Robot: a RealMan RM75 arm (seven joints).
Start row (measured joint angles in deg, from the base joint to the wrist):
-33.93 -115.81 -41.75 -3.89 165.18 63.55 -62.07
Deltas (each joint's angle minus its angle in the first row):
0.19 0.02 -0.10 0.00 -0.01 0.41 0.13
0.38 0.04 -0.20 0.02 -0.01 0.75 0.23
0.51 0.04 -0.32 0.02 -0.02 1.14 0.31
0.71 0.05 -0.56 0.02 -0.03 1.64 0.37
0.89 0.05 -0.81 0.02 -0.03 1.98 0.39
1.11 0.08 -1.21 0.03 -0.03 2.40 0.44
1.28 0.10 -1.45 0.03 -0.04 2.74 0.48
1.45 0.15 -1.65 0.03 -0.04 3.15 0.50
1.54 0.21 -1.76 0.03 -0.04 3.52 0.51
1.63 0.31 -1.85 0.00 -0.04 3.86 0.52
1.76 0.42 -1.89 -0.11 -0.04 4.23 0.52
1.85 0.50 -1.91 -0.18 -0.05 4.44 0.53
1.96 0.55 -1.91 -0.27 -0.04 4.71 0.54
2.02 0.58 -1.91 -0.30 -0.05 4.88 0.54
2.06 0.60 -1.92 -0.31 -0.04 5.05 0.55
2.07 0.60 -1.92 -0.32 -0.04 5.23 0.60
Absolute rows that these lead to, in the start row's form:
-33.74 -115.79 -41.85 -3.89 165.17 63.96 -61.94
-33.55 -115.77 -41.95 -3.87 165.17 64.30 -61.84
-33.42 -115.77 -42.07 -3.87 165.16 64.69 -61.76
-33.22 -115.76 -42.31 -3.87 165.15 65.19 -61.70
-33.04 -115.76 -42.56 -3.87 165.15 65.53 -61.68
-32.82 -115.73 -42.96 -3.86 165.15 65.95 -61.63
-32.65 -115.71 -43.20 -3.86 165.14 66.29 -61.59
-32.48 -115.66 -43.40 -3.86 165.14 66.70 -61.57
-32.39 -115.60 -43.51 -3.86 165.14 67.07 -61.56
-32.30 -115.50 -43.60 -3.89 165.14 67.41 -61.55
-32.17 -115.39 -43.64 -4.00 165.14 67.78 -61.55
-32.08 -115.31 -43.66 -4.07 165.13 67.99 -61.54
-31.97 -115.26 -43.66 -4.16 165.14 68.26 -61.53
-31.91 -115.23 -43.66 -4.19 165.13 68.43 -61.53
-31.87 -115.21 -43.67 -4.20 165.14 68.60 -61.52
-31.86 -115.21 -43.67 -4.21 165.14 68.78 -61.47

